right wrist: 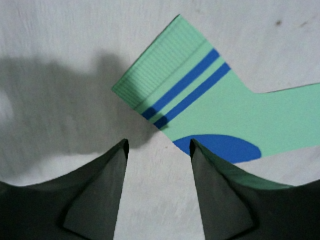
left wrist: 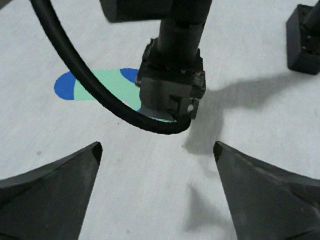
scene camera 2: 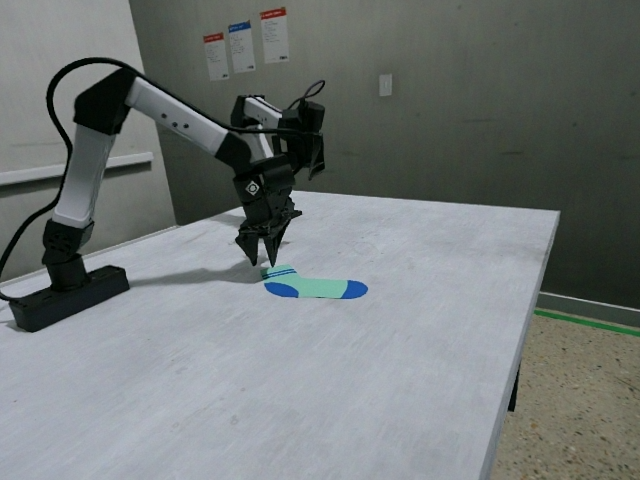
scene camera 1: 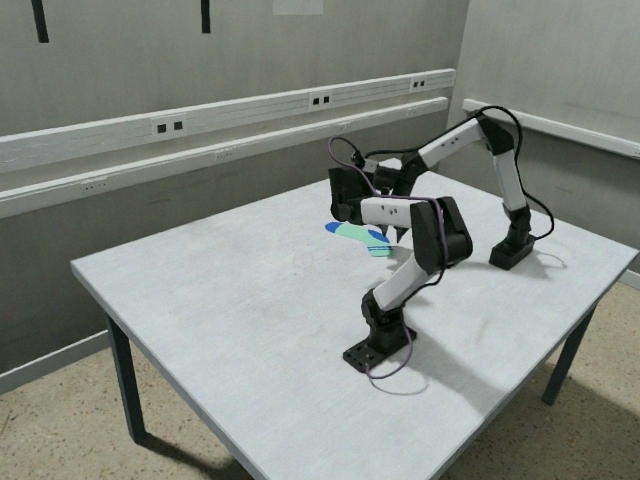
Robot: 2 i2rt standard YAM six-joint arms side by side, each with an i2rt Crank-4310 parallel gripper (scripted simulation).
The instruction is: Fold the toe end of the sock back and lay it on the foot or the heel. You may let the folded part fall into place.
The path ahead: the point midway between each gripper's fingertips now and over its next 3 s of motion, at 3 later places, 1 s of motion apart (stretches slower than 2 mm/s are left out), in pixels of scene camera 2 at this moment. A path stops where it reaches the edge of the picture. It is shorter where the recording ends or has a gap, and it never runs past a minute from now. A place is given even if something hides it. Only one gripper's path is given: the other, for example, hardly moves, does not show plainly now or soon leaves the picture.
My right gripper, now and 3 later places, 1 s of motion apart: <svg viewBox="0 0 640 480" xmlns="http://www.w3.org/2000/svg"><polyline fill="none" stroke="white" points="264,266 272,279 256,279 202,271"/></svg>
